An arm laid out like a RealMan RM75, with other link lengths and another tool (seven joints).
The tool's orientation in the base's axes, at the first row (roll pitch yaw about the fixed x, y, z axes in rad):
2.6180, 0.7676, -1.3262
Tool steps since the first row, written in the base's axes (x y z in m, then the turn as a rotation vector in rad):
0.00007, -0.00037, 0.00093, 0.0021, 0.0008, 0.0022
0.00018, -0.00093, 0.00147, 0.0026, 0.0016, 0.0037
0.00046, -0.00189, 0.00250, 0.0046, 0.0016, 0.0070
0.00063, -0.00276, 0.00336, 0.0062, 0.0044, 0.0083
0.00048, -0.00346, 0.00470, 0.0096, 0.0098, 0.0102
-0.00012, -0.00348, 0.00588, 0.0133, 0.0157, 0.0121
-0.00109, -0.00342, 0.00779, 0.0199, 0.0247, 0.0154
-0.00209, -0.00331, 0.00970, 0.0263, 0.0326, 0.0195
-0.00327, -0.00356, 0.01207, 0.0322, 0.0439, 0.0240
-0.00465, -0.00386, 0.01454, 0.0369, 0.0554, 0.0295
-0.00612, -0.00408, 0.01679, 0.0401, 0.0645, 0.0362
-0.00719, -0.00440, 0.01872, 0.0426, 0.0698, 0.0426
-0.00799, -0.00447, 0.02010, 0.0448, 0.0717, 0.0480
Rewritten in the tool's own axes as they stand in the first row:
-0.00038, 0.00048, -0.00079, -0.0017, -0.0012, -0.0023
-0.00034, 0.00090, -0.00146, -0.0032, -0.0015, -0.0032
-0.00034, 0.00158, -0.00272, -0.0052, -0.0018, -0.0065
-0.00030, 0.00224, -0.00377, -0.0078, -0.0041, -0.0070
-0.00076, 0.00322, -0.00483, -0.0123, -0.0089, -0.0079
-0.00167, 0.00411, -0.00520, -0.0170, -0.0143, -0.0087
-0.00321, 0.00550, -0.00575, -0.0245, -0.0230, -0.0107
-0.00479, 0.00688, -0.00626, -0.0317, -0.0307, -0.0137
-0.00647, 0.00876, -0.00711, -0.0417, -0.0397, -0.0150
-0.00821, 0.01086, -0.00791, -0.0527, -0.0476, -0.0160
-0.00988, 0.01290, -0.00849, -0.0632, -0.0526, -0.0180
-0.01118, 0.01458, -0.00917, -0.0709, -0.0550, -0.0211
-0.01223, 0.01572, -0.00955, -0.0756, -0.0558, -0.0250

